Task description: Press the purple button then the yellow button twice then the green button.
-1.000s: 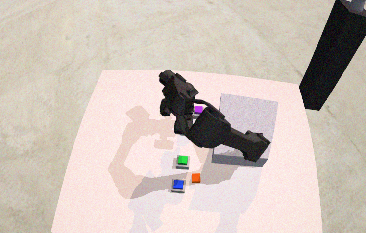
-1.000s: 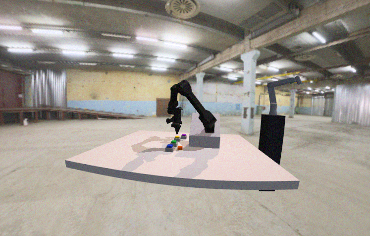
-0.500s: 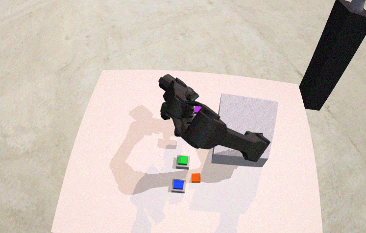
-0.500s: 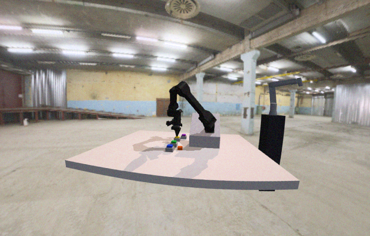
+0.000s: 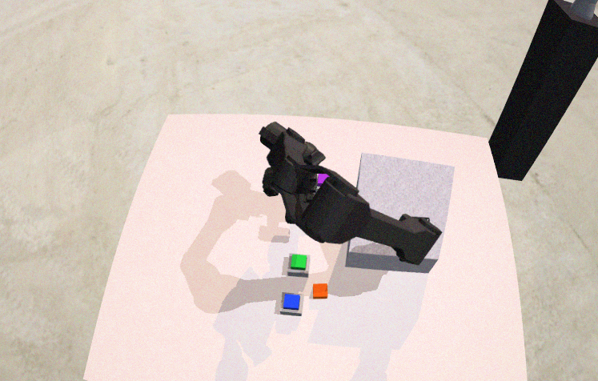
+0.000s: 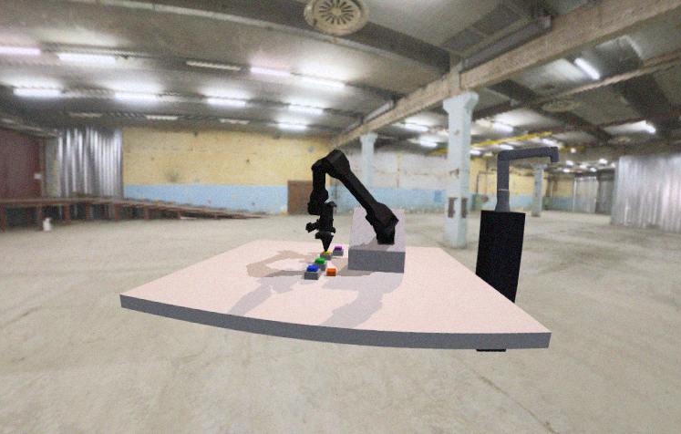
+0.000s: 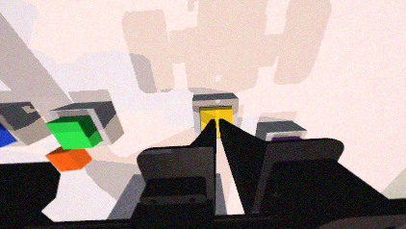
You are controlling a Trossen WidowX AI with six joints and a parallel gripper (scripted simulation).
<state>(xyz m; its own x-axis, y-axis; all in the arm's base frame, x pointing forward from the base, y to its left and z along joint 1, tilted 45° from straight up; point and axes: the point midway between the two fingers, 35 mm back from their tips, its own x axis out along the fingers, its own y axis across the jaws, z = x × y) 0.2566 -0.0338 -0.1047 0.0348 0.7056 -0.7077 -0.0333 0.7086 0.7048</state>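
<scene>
The yellow button lies 10 mm below my gripper tip. Round my gripper tip: green button 150 mm to the left, 10 mm behind; then purple button 90 mm to the right, 40 mm behind; then small orange block 210 mm to the left, 60 mm behind, 20 mm below.
</scene>
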